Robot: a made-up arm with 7 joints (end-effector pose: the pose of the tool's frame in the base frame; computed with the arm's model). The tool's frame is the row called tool. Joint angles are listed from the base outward.
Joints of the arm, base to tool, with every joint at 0 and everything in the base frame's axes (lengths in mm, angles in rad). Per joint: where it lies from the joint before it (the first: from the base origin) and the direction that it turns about. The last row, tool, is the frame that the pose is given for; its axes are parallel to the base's.
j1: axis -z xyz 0 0 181.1
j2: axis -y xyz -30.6 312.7 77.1
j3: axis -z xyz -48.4 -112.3 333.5
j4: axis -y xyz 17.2 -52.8 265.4
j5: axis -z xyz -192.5 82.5 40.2
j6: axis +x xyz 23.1 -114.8 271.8
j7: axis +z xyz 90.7 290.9 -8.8
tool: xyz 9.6 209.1 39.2
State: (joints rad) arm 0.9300 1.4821 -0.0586 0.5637 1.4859 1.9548 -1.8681
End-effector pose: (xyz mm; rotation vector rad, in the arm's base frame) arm -643.4 641.2 -280.0 2.3036 -0.7189 0.8012
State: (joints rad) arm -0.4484 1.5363 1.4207 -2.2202 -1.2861 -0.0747 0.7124
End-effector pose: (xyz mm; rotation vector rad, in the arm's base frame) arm -616.2 -692.2 434.5 1.7986 -0.8147 2.2304
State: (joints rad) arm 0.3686 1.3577 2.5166 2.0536 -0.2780 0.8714 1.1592
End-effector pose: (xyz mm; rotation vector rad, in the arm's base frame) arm 117.8 321.2 603.5 -1.5464 -0.5759 -1.3608
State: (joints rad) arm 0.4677 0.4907 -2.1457 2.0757 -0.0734 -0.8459 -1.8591
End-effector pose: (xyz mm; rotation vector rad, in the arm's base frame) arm -323.7 150.2 785.3 2.0376 -0.5036 -0.4329
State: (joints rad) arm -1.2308 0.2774 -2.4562 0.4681 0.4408 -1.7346 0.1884
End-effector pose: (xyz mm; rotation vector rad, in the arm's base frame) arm -272.5 66.6 622.7 0.2503 -2.4134 1.9660
